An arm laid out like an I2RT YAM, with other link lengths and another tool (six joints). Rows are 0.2 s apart.
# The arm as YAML. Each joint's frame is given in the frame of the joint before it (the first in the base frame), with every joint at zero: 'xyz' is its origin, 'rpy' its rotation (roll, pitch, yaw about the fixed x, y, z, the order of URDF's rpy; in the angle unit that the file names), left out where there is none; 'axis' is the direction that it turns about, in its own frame. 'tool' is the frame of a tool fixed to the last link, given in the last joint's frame.
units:
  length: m
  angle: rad
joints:
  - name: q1
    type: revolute
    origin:
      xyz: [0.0, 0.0, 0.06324]
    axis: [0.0, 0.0, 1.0]
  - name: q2
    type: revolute
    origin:
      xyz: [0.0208, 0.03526, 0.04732]
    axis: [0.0, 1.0, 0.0]
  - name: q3
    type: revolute
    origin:
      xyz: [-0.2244, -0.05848, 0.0]
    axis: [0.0, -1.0, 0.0]
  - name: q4
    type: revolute
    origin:
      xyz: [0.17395, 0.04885, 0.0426]
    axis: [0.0, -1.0, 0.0]
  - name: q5
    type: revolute
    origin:
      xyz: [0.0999, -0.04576, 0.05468]
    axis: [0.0, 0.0, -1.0]
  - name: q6
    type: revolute
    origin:
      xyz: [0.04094, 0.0, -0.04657]
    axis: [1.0, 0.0, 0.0]
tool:
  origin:
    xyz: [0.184, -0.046, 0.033]
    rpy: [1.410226, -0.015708, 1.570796]
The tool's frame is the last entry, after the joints.
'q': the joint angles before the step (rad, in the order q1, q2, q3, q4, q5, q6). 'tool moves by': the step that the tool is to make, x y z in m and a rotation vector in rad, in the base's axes. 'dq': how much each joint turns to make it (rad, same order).
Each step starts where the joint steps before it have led.
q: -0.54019, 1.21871, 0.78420, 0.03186, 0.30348, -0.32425
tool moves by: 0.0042, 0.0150, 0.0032, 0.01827, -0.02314, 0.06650
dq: 0.00013, -0.05866, -0.01658, -0.03155, -0.07187, -0.00028
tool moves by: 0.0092, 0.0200, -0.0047, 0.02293, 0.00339, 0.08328
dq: 0.01629, -0.04221, -0.01414, -0.04075, -0.06874, -0.00955
